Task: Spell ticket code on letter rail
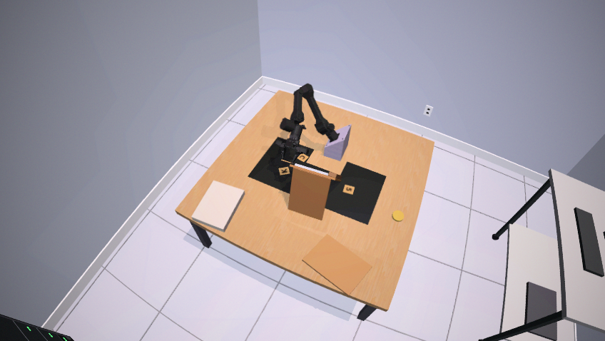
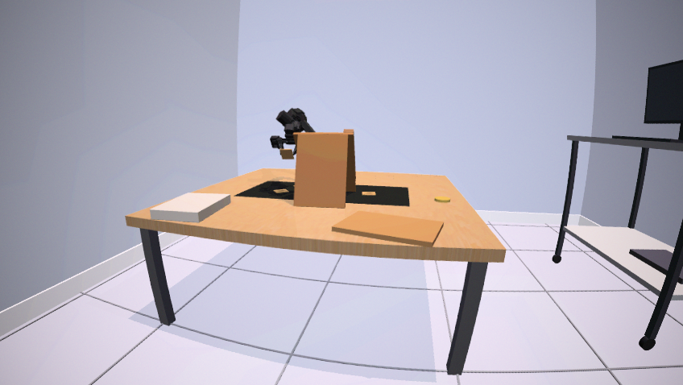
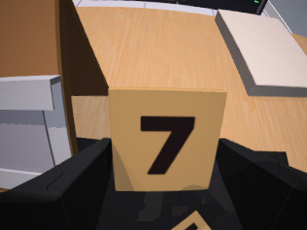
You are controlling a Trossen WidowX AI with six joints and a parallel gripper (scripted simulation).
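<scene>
My gripper tip is now 50 mm past the white ticket, 200 mm to the right of it and 80 mm above it. From my gripper tip the other things lie so: thin panel 410 mm ahead, 420 mm to the left, 170 mm below; then white slab 310 mm ahead, 310 mm to the right, 160 mm below.
</scene>
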